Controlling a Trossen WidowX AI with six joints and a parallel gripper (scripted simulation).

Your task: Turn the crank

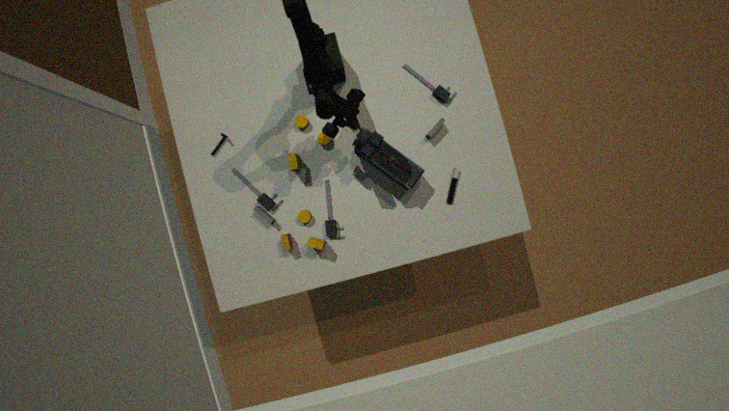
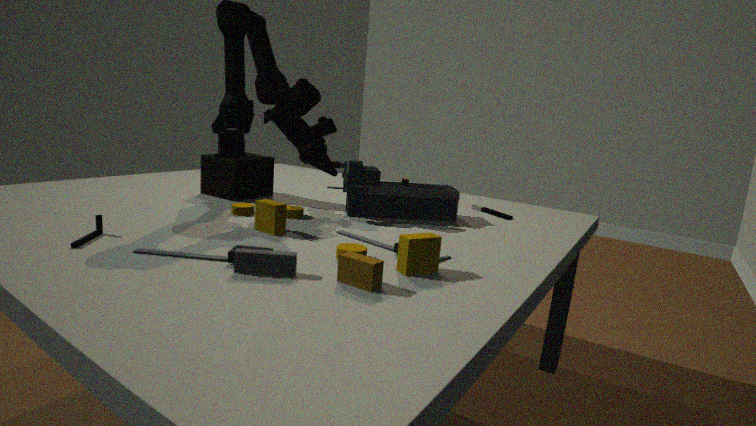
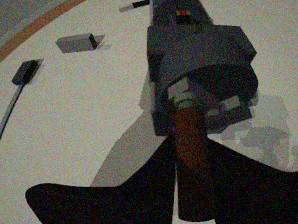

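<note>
Right now my gripper tip is 20 mm below the brown crank handle, 10 mm to the left of it and 10 mm past it. The rest, counted from my gripper tip: slide: 160 mm ahead, 60 mm to the left; black l-shaped key: 510 mm to the right, 200 mm behind, 70 mm below; black bar: 330 mm ahead, 270 mm to the left, 80 mm below.
</note>
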